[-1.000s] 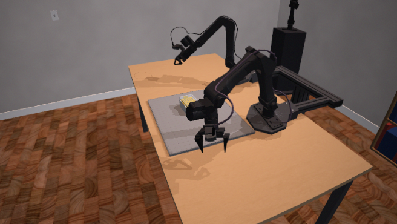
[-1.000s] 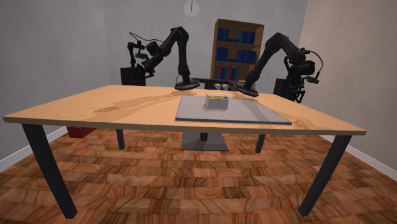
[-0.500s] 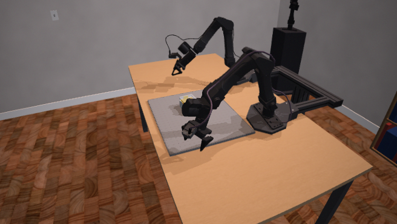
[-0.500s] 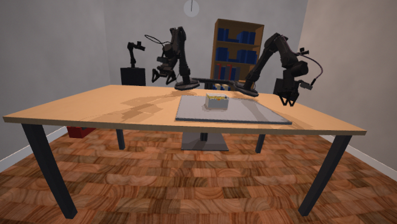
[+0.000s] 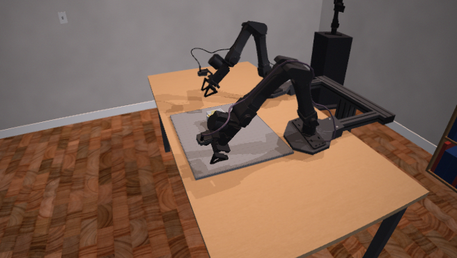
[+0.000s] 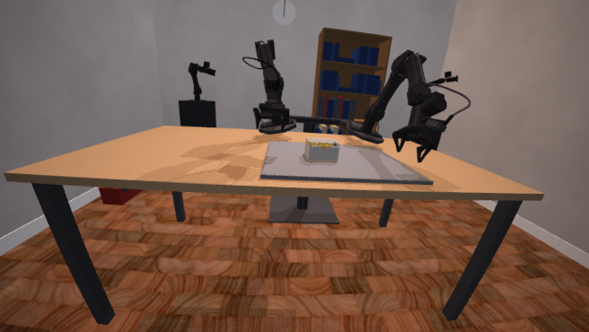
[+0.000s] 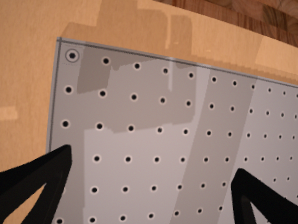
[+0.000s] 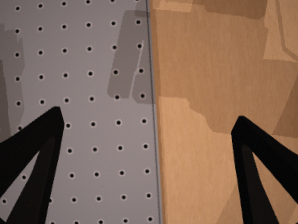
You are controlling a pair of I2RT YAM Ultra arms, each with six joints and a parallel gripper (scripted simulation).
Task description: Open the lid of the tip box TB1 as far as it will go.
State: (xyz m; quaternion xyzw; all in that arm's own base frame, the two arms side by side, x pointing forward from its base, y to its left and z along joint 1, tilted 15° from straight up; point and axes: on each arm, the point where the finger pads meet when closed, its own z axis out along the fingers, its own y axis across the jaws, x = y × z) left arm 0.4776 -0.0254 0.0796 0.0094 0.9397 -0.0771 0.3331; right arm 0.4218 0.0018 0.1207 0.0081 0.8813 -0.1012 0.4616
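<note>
Right now the tip box is 31 cm to the right of my left hand, 9 cm behind it and 2 cm below it. From my left hand the other things lie so: yellow hole-grid insert (31 cm to the right, 9 cm behind, 1 cm below).
Right now my right hand is 210 mm to the right of the tip box, 70 mm above it and 40 mm past it. From my right hand the other things lie so: yellow hole-grid insert (210 mm to the left, 60 mm below, 40 mm behind).
</note>
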